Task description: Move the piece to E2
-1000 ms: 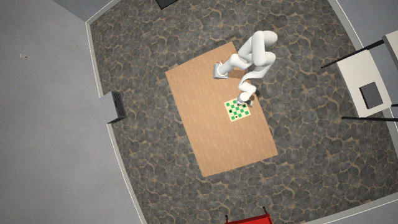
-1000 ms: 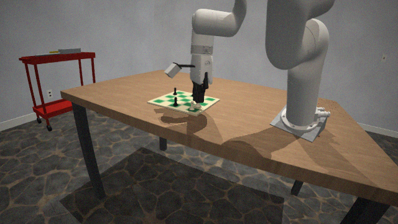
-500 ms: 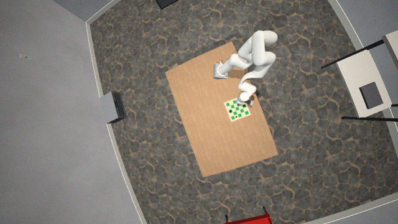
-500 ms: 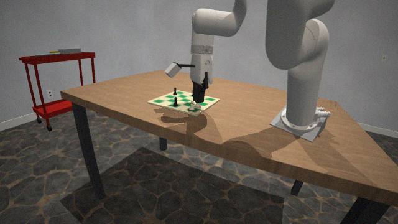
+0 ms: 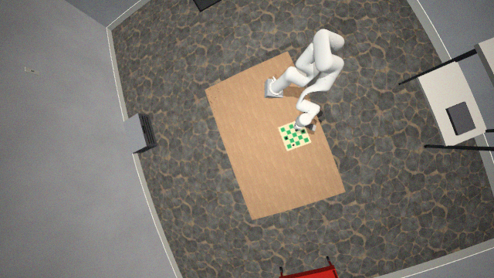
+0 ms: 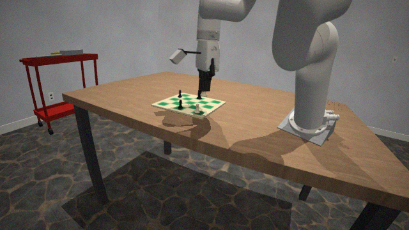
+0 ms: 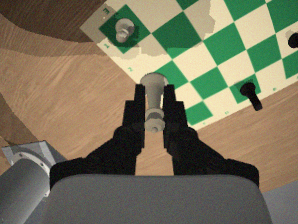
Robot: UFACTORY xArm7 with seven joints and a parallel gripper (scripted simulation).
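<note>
My gripper is now 120 mm to the left of the black piece, 70 mm above it and 60 mm short of it. Also, from my hand: white pawn: 80 mm below, 40 mm to the left; cream chessboard: 90 mm below, 70 mm ahead, 40 mm to the right; white piece: 10 mm below.
</note>
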